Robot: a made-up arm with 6 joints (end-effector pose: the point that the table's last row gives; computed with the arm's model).
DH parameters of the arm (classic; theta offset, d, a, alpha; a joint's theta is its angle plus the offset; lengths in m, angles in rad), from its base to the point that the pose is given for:
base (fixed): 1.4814 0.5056 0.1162 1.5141
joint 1: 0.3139 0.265 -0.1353 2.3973
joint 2: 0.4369 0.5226 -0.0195 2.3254
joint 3: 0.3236 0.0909 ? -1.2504
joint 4: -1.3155 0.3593 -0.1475 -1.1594
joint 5: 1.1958 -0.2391 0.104 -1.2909
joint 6: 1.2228 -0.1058 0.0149 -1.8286
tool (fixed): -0.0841 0.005 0 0
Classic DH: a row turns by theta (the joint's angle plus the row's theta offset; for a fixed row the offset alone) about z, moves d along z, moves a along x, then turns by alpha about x.
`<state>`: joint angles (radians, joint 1 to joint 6).
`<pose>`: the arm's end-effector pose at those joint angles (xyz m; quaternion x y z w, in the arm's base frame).
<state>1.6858 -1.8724 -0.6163 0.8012 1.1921 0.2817</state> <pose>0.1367 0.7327 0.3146 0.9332 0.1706 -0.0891 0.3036</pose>
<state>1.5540 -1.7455 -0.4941 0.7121 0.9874 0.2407</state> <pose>0.1290 0.6681 0.2201 0.9506 0.1498 -0.0742 0.2615</pose>
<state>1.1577 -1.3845 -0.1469 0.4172 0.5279 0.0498</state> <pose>0.0999 0.4322 0.0151 0.9678 0.0968 0.0375 0.2295</pose>
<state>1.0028 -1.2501 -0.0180 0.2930 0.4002 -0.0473</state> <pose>0.0886 0.3305 -0.0287 0.9598 0.0957 0.0961 0.2456</pose>
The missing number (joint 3, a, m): -0.0405
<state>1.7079 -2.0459 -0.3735 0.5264 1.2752 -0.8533</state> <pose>0.1764 0.7621 0.4951 0.7893 0.0572 0.5975 0.1297</pose>
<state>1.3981 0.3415 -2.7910 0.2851 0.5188 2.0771</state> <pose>0.0163 0.4179 0.7127 0.9471 -0.1967 0.2014 0.1540</pose>
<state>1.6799 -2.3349 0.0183 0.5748 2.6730 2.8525</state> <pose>0.3129 0.7949 0.6895 -0.1368 0.3827 0.9134 0.0240</pose>
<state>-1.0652 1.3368 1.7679 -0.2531 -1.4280 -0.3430</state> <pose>0.0538 -0.0589 0.8011 0.5332 0.0096 -0.1584 0.8310</pose>
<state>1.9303 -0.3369 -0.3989 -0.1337 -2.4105 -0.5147</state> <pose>-0.5070 0.6636 0.2780 -0.2784 0.7246 0.2315 0.5864</pose>
